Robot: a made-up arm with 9 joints. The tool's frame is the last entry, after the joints. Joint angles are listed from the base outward.
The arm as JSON. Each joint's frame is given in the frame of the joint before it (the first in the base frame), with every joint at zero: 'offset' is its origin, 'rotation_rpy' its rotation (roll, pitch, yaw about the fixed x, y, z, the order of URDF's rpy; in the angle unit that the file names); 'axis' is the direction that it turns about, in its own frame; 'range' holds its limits. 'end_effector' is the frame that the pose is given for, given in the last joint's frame.
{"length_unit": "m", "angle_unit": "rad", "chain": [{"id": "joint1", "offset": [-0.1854, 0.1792, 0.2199], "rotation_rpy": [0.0, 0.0, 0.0], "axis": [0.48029, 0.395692, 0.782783], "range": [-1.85, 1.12]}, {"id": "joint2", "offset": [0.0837, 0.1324, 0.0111], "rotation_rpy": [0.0, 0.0, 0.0], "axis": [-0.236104, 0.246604, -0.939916], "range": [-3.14, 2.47]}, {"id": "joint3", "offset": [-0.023, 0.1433, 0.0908], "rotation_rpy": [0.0, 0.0, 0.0], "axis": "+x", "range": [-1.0, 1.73]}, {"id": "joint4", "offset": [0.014, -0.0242, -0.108], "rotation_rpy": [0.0, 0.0, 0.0], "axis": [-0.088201, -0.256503, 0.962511], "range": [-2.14, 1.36]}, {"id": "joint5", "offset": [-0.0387, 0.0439, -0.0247], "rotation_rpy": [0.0, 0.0, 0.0], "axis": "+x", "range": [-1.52, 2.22]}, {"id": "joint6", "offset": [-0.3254, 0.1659, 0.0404], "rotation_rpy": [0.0, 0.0, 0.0], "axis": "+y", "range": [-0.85, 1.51]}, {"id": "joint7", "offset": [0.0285, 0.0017, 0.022], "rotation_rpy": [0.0, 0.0, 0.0], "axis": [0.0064, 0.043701, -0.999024], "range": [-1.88, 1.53]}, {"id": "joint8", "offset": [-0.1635, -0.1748, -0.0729], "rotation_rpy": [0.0, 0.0, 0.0], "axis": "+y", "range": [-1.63, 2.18]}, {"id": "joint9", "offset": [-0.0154, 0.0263, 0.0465], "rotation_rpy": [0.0, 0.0, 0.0], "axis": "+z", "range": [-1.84, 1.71]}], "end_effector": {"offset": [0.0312, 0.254, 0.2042], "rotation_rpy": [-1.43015, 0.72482, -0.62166]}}
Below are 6 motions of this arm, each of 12 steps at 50 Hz.
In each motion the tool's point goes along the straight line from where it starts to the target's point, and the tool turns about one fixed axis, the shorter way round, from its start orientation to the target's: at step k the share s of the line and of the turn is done. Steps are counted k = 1, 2, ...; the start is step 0. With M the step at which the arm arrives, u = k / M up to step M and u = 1 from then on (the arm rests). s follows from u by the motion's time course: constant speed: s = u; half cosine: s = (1 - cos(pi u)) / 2; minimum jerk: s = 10 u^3 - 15 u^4 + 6 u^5.
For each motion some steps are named. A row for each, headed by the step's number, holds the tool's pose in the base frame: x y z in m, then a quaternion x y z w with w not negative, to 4 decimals.
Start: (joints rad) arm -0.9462 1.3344 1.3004 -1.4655 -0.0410 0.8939 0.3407 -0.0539 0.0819
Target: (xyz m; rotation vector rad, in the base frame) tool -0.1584 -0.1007 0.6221 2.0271 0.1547 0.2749
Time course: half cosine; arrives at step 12
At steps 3, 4, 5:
3: -0.0987 -0.0349 0.6730 0.8046 0.1555 0.0629 0.5697
4: -0.1060 -0.0429 0.6669 0.8101 0.1446 0.0693 0.5639
5: -0.1144 -0.0522 0.6597 0.8164 0.1318 0.0766 0.5570

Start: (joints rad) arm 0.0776 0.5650 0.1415 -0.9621 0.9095 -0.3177 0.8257 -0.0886 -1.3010
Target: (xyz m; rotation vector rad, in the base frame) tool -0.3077 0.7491 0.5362 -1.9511 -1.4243 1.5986
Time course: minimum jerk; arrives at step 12
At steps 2, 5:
2: -0.2000 0.7850 0.5130 -0.7801 -0.3833 0.4789 0.1234
5: -0.2347 0.7734 0.5205 -0.7464 -0.4184 0.5027 0.1233

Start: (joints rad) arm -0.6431 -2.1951 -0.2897 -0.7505 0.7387 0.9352 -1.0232 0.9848 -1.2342
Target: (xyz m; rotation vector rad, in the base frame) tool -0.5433 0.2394 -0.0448 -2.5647 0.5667 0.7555
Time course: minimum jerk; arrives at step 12
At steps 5, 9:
5: -0.5623 0.2250 -0.0261 -0.9155 0.1839 0.2974 0.1990
9: -0.5463 0.2371 -0.0418 -0.9184 0.2000 0.2749 0.2023

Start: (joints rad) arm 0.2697 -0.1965 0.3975 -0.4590 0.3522 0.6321 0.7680 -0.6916 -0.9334
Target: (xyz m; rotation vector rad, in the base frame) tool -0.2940 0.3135 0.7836 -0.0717 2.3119 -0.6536
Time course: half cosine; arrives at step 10
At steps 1, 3, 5, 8, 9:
1: -0.3123 0.4067 0.7344 -0.0588 0.8736 -0.3095 0.3710
3: -0.3089 0.3894 0.7435 -0.0530 0.8783 -0.2992 0.3692
5: -0.3034 0.3613 0.7584 -0.0437 0.8856 -0.2824 0.3662
8: -0.2958 0.3226 0.7788 -0.0309 0.8950 -0.2592 0.3618
9: -0.2945 0.3158 0.7824 -0.0286 0.8966 -0.2550 0.3610

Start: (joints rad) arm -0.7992 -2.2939 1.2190 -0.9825 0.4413 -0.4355 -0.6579 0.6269 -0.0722
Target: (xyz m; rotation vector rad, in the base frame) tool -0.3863 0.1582 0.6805 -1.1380 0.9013 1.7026
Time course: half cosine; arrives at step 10
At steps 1, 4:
1: -0.3088 0.0988 0.6985 -0.3971 0.3616 0.7518 0.3825
4: -0.3343 0.1183 0.6926 -0.4175 0.3623 0.7306 0.4009

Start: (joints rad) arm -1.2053 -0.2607 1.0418 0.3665 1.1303 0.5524 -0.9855 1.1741 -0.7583
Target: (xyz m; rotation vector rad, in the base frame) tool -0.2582 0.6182 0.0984 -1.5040 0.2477 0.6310
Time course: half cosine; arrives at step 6
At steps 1, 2, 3, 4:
1: -0.2628 0.6247 0.0850 -0.6893 0.1105 0.2908 0.6543
2: -0.2619 0.6234 0.0876 -0.6855 0.1105 0.2889 0.6591
3: -0.2607 0.6217 0.0912 -0.6802 0.1104 0.2862 0.6657
4: -0.2594 0.6199 0.0948 -0.6749 0.1104 0.2836 0.6722

